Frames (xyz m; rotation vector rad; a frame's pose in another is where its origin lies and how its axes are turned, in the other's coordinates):
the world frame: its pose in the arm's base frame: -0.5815 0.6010 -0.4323 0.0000 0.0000 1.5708
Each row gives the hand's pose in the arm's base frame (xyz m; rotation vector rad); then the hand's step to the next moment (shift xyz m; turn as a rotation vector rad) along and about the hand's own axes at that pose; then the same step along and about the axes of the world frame.
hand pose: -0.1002 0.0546 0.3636 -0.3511 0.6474 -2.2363
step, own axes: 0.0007 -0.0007 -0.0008 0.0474 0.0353 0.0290
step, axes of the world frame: 0.0002 0.0012 -0.0002 -0.0654 -0.0023 0.0069
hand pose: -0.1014 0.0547 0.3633 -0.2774 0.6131 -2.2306
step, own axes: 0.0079 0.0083 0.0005 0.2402 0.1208 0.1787
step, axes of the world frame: -0.0108 -0.0003 -0.0038 -0.3091 0.0136 0.0921
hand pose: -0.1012 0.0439 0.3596 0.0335 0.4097 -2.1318
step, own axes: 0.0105 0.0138 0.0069 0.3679 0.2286 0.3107
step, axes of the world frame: -0.0176 -0.0062 0.0008 -0.5069 -0.0196 0.1639
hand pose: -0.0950 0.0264 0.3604 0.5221 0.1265 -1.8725
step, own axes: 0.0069 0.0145 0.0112 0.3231 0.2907 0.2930
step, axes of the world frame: -0.0150 -0.0082 0.0096 -0.4845 -0.0938 0.1767
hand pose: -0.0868 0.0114 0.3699 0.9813 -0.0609 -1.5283
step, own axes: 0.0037 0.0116 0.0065 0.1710 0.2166 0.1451
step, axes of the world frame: -0.0091 -0.0058 0.0086 -0.2668 -0.1054 0.1222
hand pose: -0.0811 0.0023 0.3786 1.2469 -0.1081 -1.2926
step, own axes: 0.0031 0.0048 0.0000 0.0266 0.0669 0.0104
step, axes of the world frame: -0.0034 -0.0042 0.0018 -0.0413 -0.0461 0.0382
